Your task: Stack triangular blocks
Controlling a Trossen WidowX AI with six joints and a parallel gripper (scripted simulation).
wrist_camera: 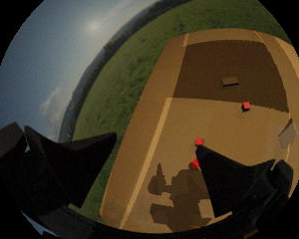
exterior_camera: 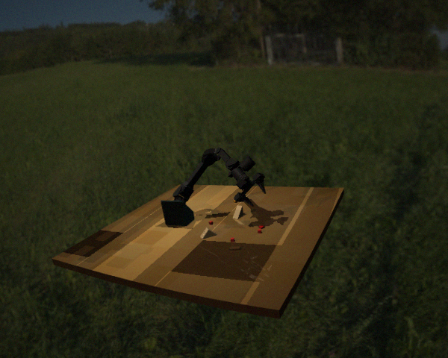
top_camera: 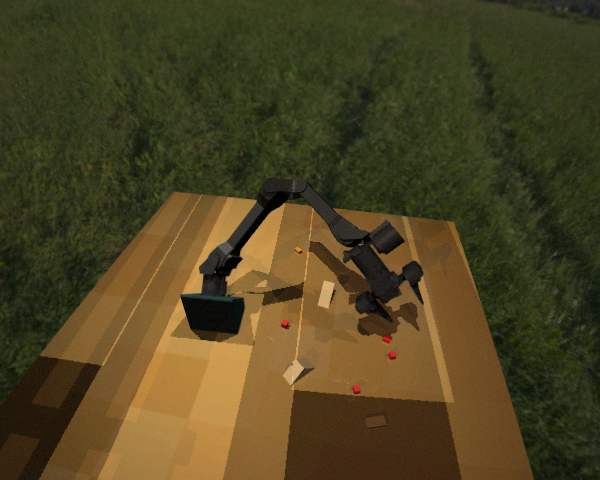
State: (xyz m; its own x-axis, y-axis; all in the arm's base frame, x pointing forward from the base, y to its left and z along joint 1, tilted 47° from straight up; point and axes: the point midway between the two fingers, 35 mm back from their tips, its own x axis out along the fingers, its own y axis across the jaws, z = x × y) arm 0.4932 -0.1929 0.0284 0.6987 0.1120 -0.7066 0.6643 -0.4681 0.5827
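My gripper tip is now 27 cm past the pale triangular block, 7 cm to the left of it and 15 cm above it. The rest, counted from my gripper tip: orange piece 27 cm behind, 42 cm to the left, 17 cm below; flat tan tile 9 cm behind, 20 cm to the right, 17 cm below.
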